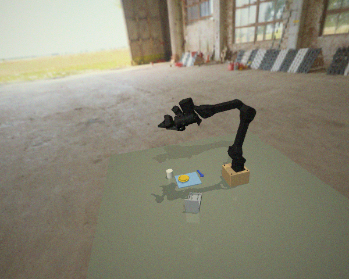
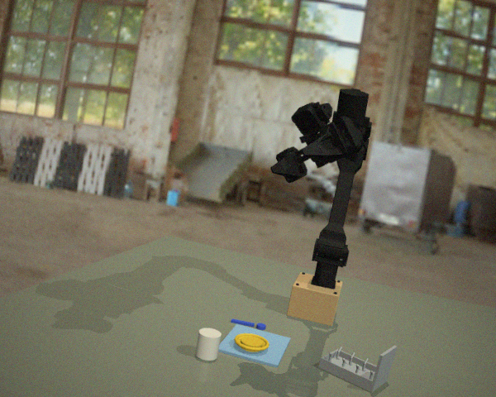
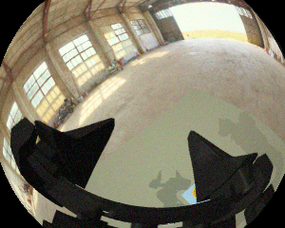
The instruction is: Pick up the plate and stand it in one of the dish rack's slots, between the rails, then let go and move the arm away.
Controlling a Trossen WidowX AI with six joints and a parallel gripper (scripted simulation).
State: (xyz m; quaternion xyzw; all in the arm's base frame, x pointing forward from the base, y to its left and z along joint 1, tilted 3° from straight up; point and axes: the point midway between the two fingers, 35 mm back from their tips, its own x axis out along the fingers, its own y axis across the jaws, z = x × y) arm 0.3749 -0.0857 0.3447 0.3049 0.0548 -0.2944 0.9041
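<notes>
The yellow plate lies 390 mm below my gripper tip, 100 mm behind it and 10 mm to the right of it. The rest, counted from my gripper tip: light blue mat: 400 mm below, 120 mm behind, 10 mm to the right; then white cylinder: 380 mm below, 90 mm to the right, 20 mm behind; then grey dish rack: 380 mm below, 200 mm to the left, 90 mm behind.
</notes>
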